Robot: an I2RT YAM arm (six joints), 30 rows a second.
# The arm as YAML. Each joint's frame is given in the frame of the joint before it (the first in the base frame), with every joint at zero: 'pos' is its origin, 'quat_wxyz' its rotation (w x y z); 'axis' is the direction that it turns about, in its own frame. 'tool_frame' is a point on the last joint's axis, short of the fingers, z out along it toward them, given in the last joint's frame.
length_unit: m
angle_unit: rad
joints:
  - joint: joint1
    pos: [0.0, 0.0, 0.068]
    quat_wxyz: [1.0, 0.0, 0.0, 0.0]
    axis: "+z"
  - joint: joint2
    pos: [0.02, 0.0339, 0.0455]
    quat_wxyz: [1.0, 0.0, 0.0, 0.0]
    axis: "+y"
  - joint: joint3
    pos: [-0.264, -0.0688, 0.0]
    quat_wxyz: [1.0, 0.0, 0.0, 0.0]
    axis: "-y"
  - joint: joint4
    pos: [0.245, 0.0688, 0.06]
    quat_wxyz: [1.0, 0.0, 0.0, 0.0]
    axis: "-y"
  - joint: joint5
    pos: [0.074, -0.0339, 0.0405]
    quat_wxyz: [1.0, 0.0, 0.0, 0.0]
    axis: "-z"
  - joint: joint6
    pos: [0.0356, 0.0, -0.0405]
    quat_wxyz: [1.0, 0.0, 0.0, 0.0]
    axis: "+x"
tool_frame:
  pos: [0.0, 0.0, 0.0]
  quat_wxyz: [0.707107, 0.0, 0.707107, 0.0]
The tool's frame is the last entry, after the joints.
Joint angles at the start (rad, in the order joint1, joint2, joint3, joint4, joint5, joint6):
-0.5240 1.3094 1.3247 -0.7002 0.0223 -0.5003
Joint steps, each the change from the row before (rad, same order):
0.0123 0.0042 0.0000 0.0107 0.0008 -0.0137
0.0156 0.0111 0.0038 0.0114 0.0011 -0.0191
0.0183 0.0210 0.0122 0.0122 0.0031 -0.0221
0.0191 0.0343 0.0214 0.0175 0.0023 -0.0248
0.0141 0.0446 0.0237 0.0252 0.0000 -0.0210
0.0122 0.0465 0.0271 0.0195 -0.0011 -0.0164
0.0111 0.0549 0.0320 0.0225 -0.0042 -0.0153
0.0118 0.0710 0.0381 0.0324 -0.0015 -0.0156
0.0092 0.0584 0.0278 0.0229 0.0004 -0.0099
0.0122 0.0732 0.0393 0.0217 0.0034 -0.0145
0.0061 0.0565 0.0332 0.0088 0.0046 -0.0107
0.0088 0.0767 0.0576 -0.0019 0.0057 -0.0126
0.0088 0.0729 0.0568 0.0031 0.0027 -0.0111
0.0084 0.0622 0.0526 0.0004 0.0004 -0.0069
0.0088 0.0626 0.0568 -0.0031 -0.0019 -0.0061
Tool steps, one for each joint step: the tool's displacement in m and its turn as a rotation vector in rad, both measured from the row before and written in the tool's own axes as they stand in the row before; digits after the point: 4 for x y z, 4 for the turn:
-0.0025 0.0026 0.0014 -0.0044 -0.0101 -0.0213
-0.0037 0.0031 0.0031 -0.0074 -0.0093 -0.0288
-0.0056 0.0029 0.0050 -0.0077 -0.0090 -0.0334
-0.0077 0.0022 0.0081 -0.0080 -0.0110 -0.0365
-0.0075 0.0008 0.0118 -0.0067 -0.0100 -0.0296
-0.0070 0.0005 0.0122 -0.0086 -0.0064 -0.0239
-0.0072 0.0002 0.0149 -0.0106 -0.0074 -0.0221
-0.0076 0.0005 0.0205 -0.0089 -0.0062 -0.0229
-0.0043 0.0016 0.0180 -0.0100 0.0019 -0.0158
-0.0052 0.0026 0.0222 -0.0122 0.0057 -0.0224
-0.0026 0.0015 0.0170 -0.0091 0.0111 -0.0150
-0.0049 0.0015 0.0213 -0.0140 0.0154 -0.0190
-0.0052 0.0017 0.0203 -0.0112 0.0072 -0.0174
-0.0049 0.0018 0.0169 -0.0103 0.0030 -0.0129
-0.0052 0.0021 0.0167 -0.0120 0.0010 -0.0124

